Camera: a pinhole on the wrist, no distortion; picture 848 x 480 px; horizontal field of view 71.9 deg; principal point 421.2 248.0 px. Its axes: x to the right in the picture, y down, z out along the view. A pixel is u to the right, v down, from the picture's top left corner.
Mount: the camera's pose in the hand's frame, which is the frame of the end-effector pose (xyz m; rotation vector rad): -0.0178 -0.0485 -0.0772 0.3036 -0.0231 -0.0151
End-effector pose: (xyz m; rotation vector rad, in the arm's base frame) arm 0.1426 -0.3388 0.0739 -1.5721 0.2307 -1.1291
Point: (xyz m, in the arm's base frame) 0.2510 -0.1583 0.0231
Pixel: outside the picture
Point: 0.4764 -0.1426 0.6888
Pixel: 815.9 26.3
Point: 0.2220 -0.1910 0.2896
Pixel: 590.4 106.0
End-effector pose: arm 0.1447 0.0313 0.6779 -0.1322 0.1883 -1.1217
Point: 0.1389 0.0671 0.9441
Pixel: 362.1 440.6
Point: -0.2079 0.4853 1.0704
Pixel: outside the picture
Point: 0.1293 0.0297 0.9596
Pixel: 415.7 391.2
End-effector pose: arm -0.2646 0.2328 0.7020 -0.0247 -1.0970 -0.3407
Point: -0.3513 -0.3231 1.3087
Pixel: outside the picture
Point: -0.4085 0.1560 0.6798
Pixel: 311.3 209.6
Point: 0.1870 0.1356 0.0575
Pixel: behind the camera
